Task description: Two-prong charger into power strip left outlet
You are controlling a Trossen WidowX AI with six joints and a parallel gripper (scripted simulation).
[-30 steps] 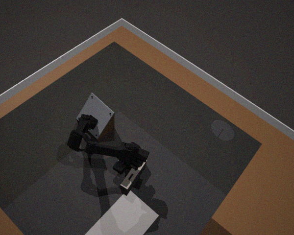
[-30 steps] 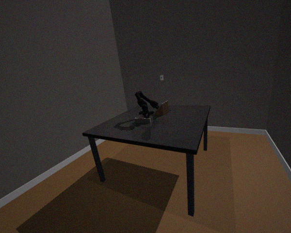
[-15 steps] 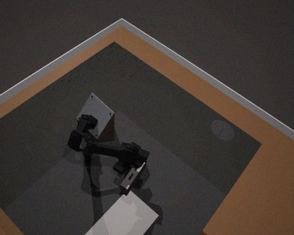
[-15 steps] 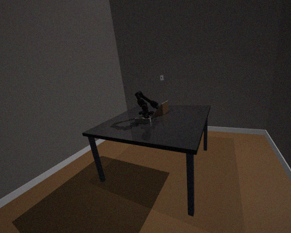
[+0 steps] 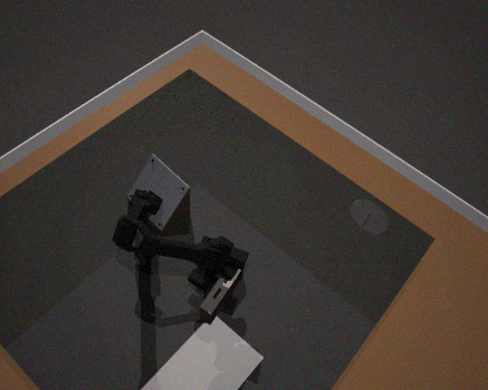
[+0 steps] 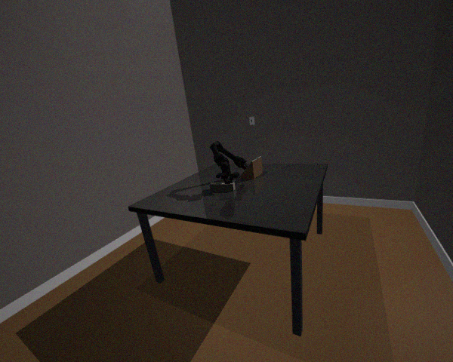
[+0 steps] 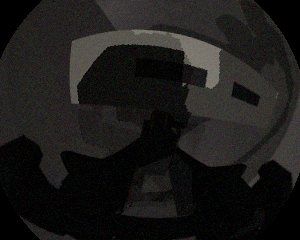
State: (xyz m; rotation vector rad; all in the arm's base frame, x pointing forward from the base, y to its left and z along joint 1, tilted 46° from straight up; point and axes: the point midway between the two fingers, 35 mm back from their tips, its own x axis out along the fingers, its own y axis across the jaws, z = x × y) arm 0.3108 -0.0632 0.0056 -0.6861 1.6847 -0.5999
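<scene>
My gripper tip is now 2 cm short of the dark charger and 1 cm below it.
</scene>
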